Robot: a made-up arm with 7 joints. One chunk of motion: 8 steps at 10 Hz.
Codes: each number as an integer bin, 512 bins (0 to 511) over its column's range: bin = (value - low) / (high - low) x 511, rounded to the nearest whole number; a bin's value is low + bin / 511 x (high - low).
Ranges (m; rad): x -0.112..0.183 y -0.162..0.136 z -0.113..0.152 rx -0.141..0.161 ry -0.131..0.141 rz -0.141..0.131
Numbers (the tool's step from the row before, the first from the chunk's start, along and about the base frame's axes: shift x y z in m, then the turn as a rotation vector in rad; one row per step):
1: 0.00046 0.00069 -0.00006 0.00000 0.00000 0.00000
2: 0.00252 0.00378 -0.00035 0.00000 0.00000 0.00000
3: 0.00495 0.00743 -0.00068 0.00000 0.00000 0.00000
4: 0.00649 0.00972 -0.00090 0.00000 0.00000 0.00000
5: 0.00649 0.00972 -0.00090 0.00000 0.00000 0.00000
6: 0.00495 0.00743 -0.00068 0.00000 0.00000 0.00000
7: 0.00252 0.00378 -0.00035 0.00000 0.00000 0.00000
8: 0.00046 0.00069 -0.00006 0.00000 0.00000 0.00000
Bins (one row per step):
1: 195 279 218 239 246 265
2: 198 284 217 239 246 265
3: 203 291 217 239 246 265
4: 205 294 216 239 246 265
5: 205 294 216 239 246 265
6: 203 291 217 239 246 265
7: 198 284 217 239 246 265
8: 195 279 218 239 246 265

